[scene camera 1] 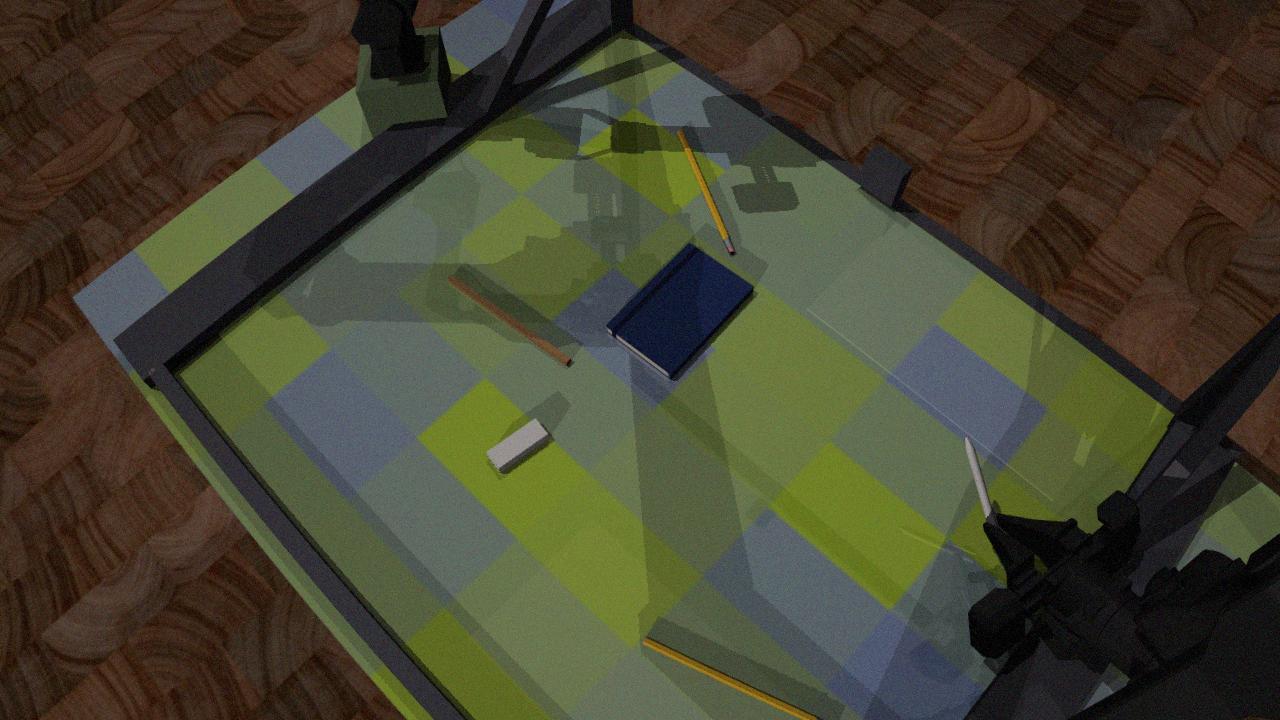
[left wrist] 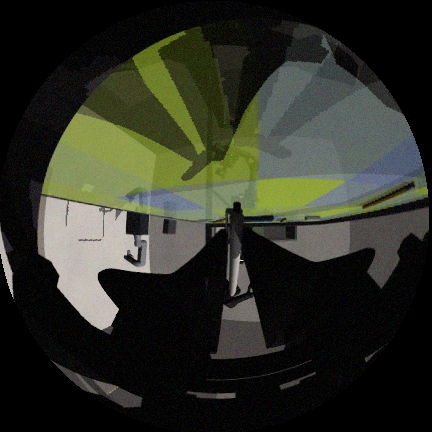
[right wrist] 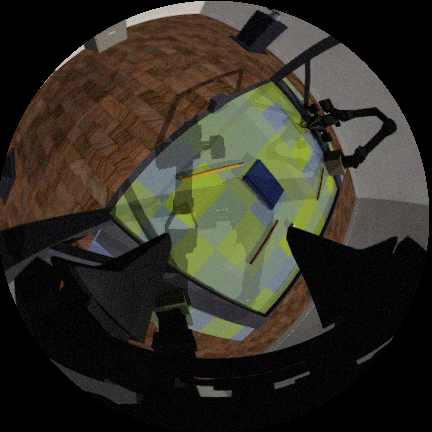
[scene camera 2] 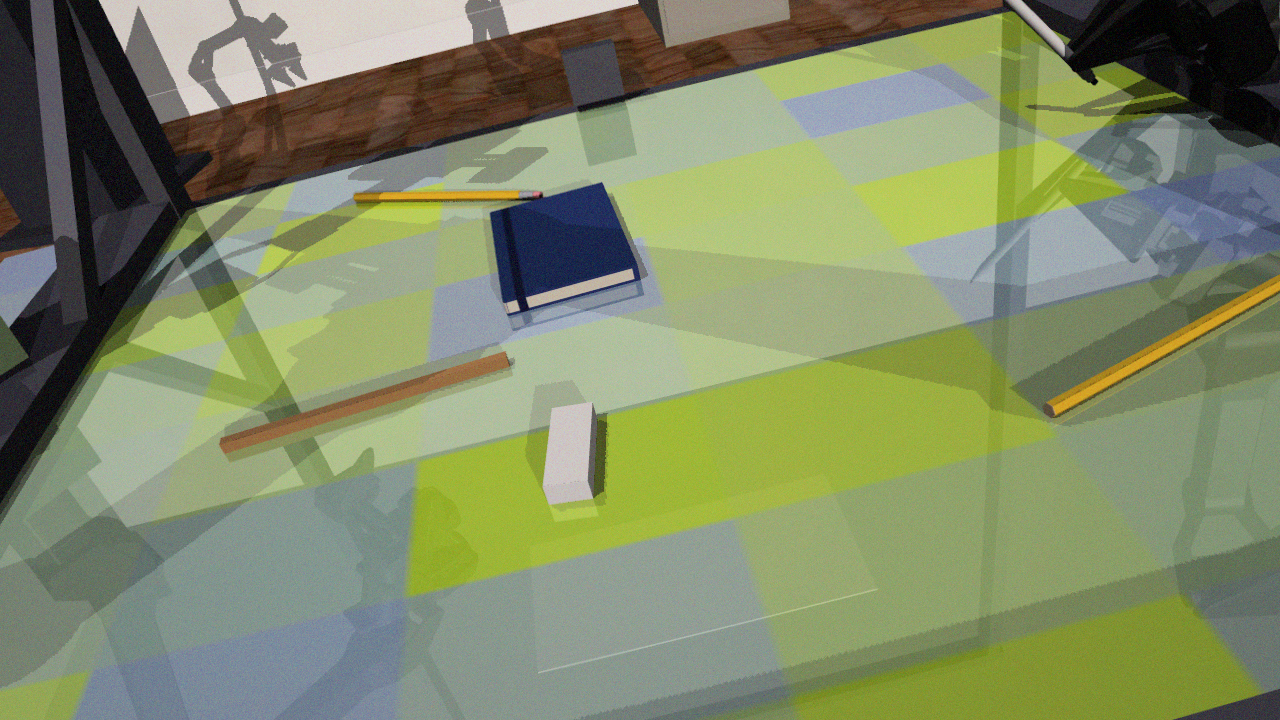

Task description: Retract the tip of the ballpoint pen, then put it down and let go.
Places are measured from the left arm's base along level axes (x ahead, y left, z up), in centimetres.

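Pixels of known places: left gripper, fingertip midpoint: (scene camera 1: pixel 990 521) (left wrist: pixel 233 233) (right wrist: pixel 308 126) (scene camera 2: pixel 1067 62); right gripper, fingertip midpoint: (left wrist: pixel 226 272) (right wrist: pixel 230 236); left arm's base, link origin: (right wrist: pixel 343 161); right arm's base, link origin: (scene camera 1: pixel 398 57) (right wrist: pixel 170 318).
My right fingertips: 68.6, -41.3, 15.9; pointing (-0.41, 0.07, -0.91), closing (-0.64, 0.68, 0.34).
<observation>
For each thing: its top centre in the pictures, then the offset to it from my right fingertips, as dx, dy, dz.
- dark blue notebook, top centre: (scene camera 2: pixel 557 235) (scene camera 1: pixel 680 305) (right wrist: pixel 266 184) (left wrist: pixel 251 220) -21.5, +13.8, -25.1
- brown stick, top centre: (scene camera 2: pixel 363 397) (scene camera 1: pixel 506 316) (right wrist: pixel 265 242) -8.1, +26.8, -25.6
- white eraser, top centre: (scene camera 2: pixel 568 442) (scene camera 1: pixel 517 443) -19.5, +36.5, -25.1
My left gripper (scene camera 1: pixel 991 521) (scene camera 2: pixel 1079 62) (left wrist: pixel 233 233) is shut on the ballpoint pen (scene camera 1: pixel 978 476) (scene camera 2: pixel 1038 26) (left wrist: pixel 233 270) and holds it above the table, near the right edge in scene camera 1 and at the top right in scene camera 2. The pen is slim, with a white, tapering part on one side of the fingers and a dark end on the other. Whether its writing tip is out is too small to tell. My right gripper (right wrist: pixel 230 236) is open and empty, high over the far end of the table.
A dark blue notebook (scene camera 1: pixel 682 311) (scene camera 2: pixel 565 246) (right wrist: pixel 263 184) lies mid-table. Around it lie a yellow pencil (scene camera 1: pixel 706 190) (scene camera 2: pixel 438 197), a brown stick (scene camera 1: pixel 510 320) (scene camera 2: pixel 366 402) and a white eraser (scene camera 1: pixel 518 445) (scene camera 2: pixel 569 454). Another yellow pencil (scene camera 1: pixel 729 677) (scene camera 2: pixel 1163 347) lies apart. Dark frame beams edge the table.
</observation>
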